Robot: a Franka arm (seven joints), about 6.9 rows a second.
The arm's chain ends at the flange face. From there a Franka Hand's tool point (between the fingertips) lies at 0.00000 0.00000 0.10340 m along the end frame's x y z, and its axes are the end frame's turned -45 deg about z.
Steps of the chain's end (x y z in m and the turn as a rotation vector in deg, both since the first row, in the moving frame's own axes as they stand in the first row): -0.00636, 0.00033, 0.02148, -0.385, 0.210, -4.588; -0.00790, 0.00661, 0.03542, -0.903, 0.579, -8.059; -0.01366, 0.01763, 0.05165, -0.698, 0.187, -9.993
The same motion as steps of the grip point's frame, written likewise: -0.00492, -0.00350, 0.02148, -0.421, -0.124, -4.588; -0.01054, 0.00100, 0.03540, -1.048, -0.229, -8.059; -0.02268, 0.00399, 0.05164, -0.626, -0.361, -9.993
